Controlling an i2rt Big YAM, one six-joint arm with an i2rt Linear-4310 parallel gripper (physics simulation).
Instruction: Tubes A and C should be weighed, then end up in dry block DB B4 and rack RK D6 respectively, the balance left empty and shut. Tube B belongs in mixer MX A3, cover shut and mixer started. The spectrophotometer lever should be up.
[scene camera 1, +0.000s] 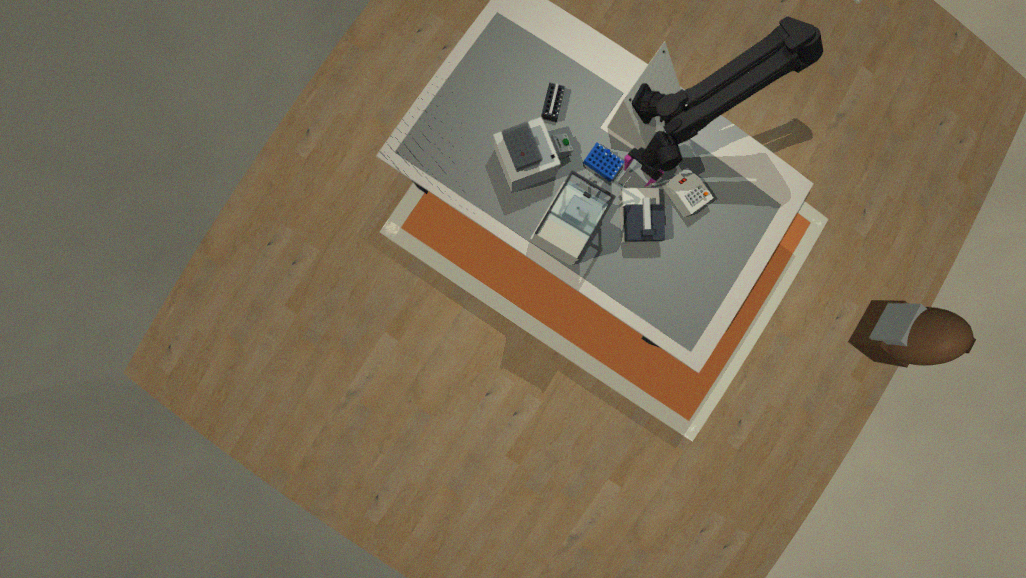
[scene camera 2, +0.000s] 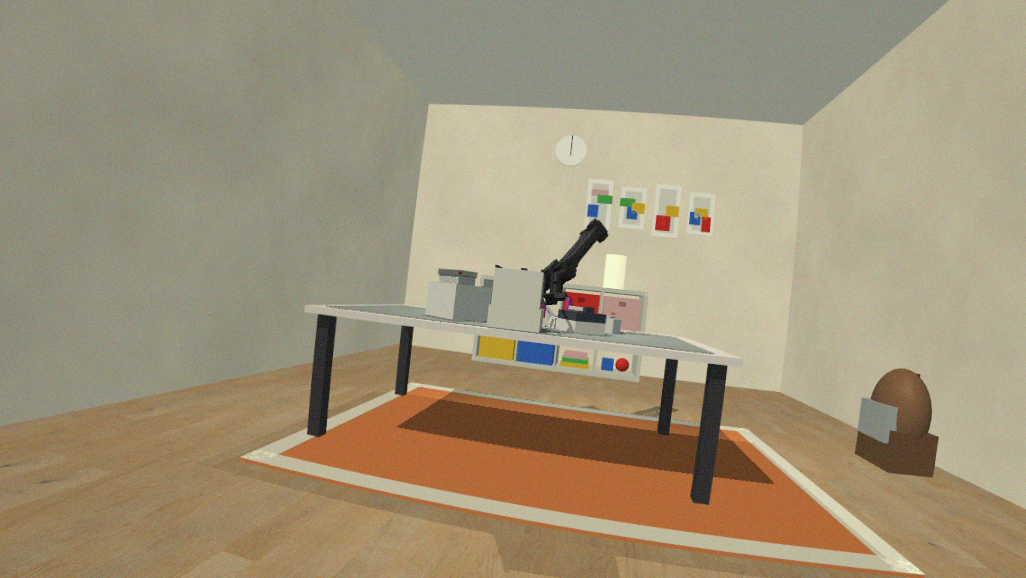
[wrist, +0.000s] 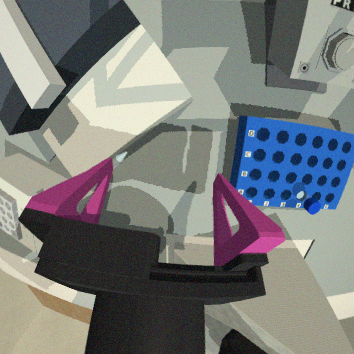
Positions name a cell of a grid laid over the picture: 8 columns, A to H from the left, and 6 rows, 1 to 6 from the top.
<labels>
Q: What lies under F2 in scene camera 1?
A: My gripper.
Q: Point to a glass-box balance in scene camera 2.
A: E4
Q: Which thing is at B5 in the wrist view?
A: My gripper.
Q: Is my gripper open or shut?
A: Open.
</labels>
